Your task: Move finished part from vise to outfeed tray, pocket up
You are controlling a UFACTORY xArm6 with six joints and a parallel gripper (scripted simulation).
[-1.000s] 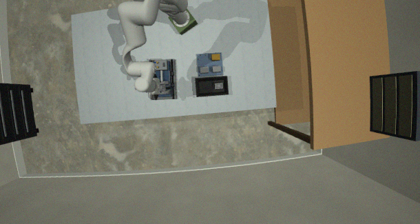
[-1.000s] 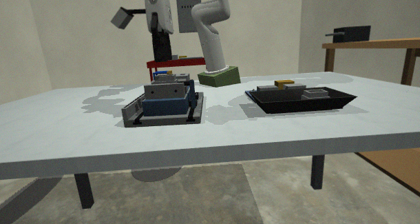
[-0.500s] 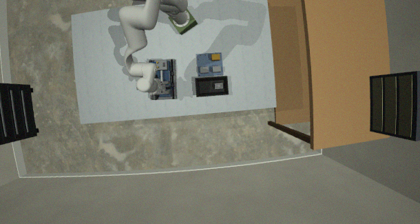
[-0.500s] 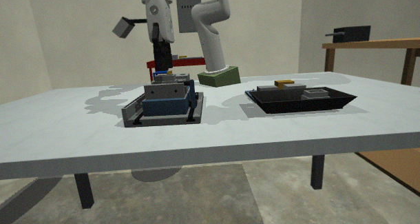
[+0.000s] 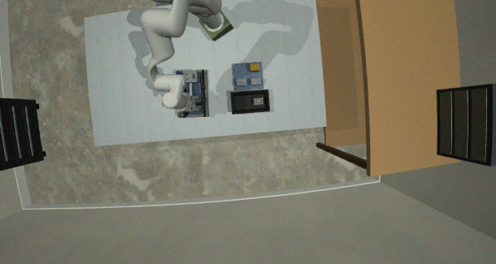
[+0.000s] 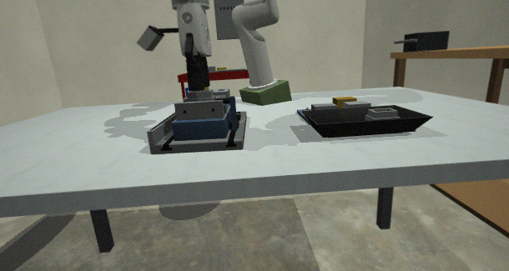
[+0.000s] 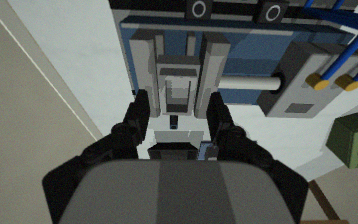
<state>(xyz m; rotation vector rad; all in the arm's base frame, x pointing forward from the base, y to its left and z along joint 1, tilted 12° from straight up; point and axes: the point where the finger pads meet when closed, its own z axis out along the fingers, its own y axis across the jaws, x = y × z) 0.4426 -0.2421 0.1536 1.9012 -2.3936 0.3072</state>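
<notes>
Now: the vise 10 cm below my hand, 6 cm behind it and 2 cm to the left of it. Round my hand: blue fixture plate (38 cm to the left, 13 cm below, 8 cm behind); then cylinder (16 cm behind, 6 cm below, 4 cm to the left); then brass block (44 cm to the left, 12 cm behind, 11 cm below).
</notes>
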